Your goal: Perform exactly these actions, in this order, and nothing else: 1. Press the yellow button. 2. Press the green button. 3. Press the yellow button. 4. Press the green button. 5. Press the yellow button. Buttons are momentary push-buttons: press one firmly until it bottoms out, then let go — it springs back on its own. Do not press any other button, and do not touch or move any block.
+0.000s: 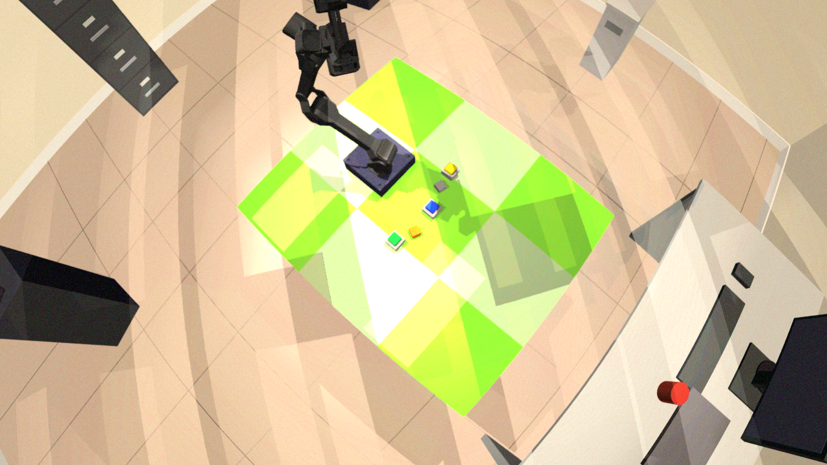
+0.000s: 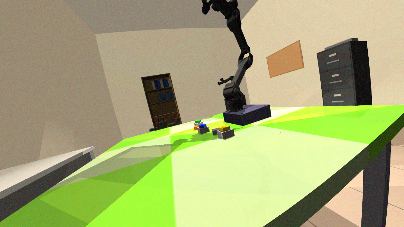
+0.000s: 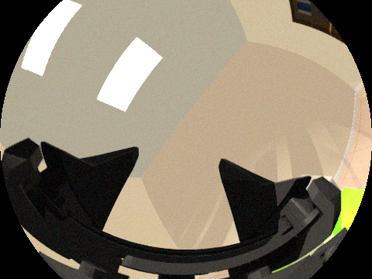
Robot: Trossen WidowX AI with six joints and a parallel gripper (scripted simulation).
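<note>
Now: the yellow button 750 mm below my gripper tip, 170 mm ahead of it and 160 mm to the left of it. The rest, counted from my gripper tip: green button (750 mm below, 160 mm to the right, 140 mm ahead); blue button (750 mm below, 190 mm ahead); grey block (770 mm below, 170 mm ahead, 90 mm to the left).
</note>
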